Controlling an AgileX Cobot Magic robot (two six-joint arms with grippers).
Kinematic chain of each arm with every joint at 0, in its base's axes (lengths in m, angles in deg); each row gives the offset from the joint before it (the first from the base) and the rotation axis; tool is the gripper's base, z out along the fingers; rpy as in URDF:
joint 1: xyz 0 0 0.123 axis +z
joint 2: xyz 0 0 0 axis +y
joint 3: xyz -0.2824 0 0.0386 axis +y
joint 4: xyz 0.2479 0 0.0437 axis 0.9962 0 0.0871
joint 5: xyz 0 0 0 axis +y
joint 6: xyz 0.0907 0 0.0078 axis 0.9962 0 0.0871
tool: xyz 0 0 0 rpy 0 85 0
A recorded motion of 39 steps. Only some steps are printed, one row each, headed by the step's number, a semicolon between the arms.
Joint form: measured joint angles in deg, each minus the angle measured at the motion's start. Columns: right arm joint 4, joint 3, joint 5, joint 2, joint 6, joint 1; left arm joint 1, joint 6, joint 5, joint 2, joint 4, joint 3.
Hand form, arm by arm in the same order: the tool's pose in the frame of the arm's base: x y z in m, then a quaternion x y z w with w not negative. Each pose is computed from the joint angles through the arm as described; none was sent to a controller.
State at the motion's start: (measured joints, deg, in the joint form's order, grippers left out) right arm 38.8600 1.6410 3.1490 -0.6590 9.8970 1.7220; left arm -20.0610 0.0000 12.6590 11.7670 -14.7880 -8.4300
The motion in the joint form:
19: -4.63 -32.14 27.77 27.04 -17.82 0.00; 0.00 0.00 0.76 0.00 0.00 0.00
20: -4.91 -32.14 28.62 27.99 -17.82 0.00; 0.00 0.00 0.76 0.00 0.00 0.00
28: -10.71 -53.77 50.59 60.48 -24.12 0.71; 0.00 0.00 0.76 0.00 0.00 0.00
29: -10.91 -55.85 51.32 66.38 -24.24 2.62; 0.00 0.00 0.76 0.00 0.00 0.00
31: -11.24 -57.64 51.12 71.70 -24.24 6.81; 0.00 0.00 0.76 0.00 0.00 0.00
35: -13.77 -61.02 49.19 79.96 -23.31 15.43; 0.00 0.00 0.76 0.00 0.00 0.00
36: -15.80 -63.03 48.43 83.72 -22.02 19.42; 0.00 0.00 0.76 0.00 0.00 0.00
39: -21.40 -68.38 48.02 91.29 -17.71 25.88; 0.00 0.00 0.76 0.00 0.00 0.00
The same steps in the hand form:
19: 0.0906 0.0291 0.3185 0.05733 0.79904 0.23738 0.54945; 0.0644 -0.0293 0.2296 0.05692 0.77123 -0.20957 0.59837
20: 0.0933 0.0296 0.3158 0.05582 0.80787 0.23582 0.53724; 0.0644 -0.0293 0.2296 0.05692 0.77123 -0.20957 0.59837
28: 0.1919 0.0428 0.3294 -0.05426 0.93061 0.19929 0.30217; 0.0644 -0.0293 0.2296 0.05692 0.77123 -0.20957 0.59837
29: 0.2125 0.0510 0.3186 -0.06701 0.94105 0.20338 0.26185; 0.0644 -0.0293 0.2296 0.05692 0.77123 -0.20957 0.59837
31: 0.2286 0.0690 0.3067 -0.09675 0.94640 0.20869 0.22675; 0.0644 -0.0293 0.2296 0.05692 0.77123 -0.20957 0.59837
35: 0.2492 0.1089 0.2868 -0.15942 0.94849 0.20091 0.18597; 0.0644 -0.0293 0.2296 0.05692 0.77123 -0.20957 0.59837
36: 0.2566 0.1292 0.2779 -0.18684 0.94843 0.19121 0.17035; 0.0644 -0.0293 0.2296 0.05692 0.77123 -0.20957 0.59837
39: 0.2720 0.1662 0.2620 -0.22630 0.94965 0.16035 0.14573; 0.0644 -0.0293 0.2296 0.05692 0.77123 -0.20957 0.59837

